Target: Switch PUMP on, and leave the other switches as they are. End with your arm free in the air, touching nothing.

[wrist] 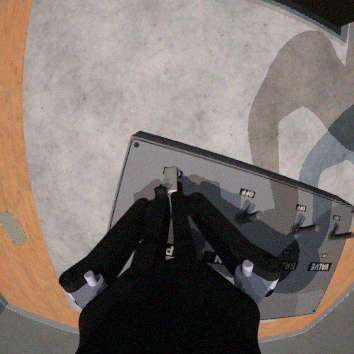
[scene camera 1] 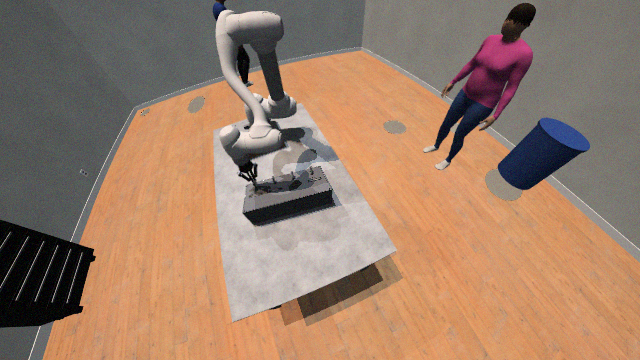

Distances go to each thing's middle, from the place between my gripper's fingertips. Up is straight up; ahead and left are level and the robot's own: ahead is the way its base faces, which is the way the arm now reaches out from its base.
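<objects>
From my hand, I see the grey switch box [scene camera 1: 269, 200] 18 cm to the left and 9 cm ahead.
</objects>
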